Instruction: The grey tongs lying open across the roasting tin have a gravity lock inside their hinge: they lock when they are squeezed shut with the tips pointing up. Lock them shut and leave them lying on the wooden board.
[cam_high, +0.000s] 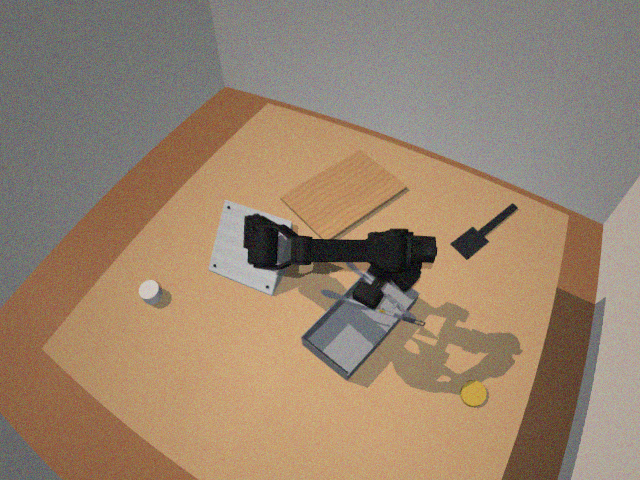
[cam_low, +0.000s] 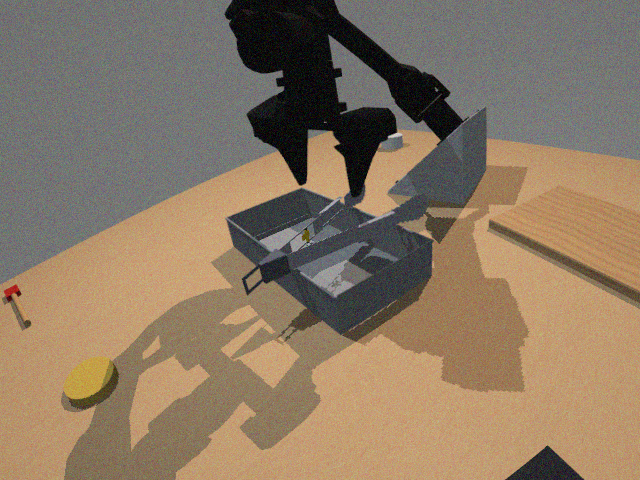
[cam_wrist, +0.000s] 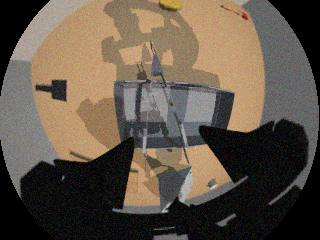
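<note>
The grey roasting tin lies 1 cm behind my gripper tip, 5 cm to the right of it and 10 cm below it. Also, from my gripper tip: wooden board: 28 cm behind, 34 cm to the left, 12 cm below; yellow disc: 35 cm ahead, 9 cm to the right, 12 cm below; black spatula: 20 cm ahead, 44 cm to the left, 12 cm below.
</note>
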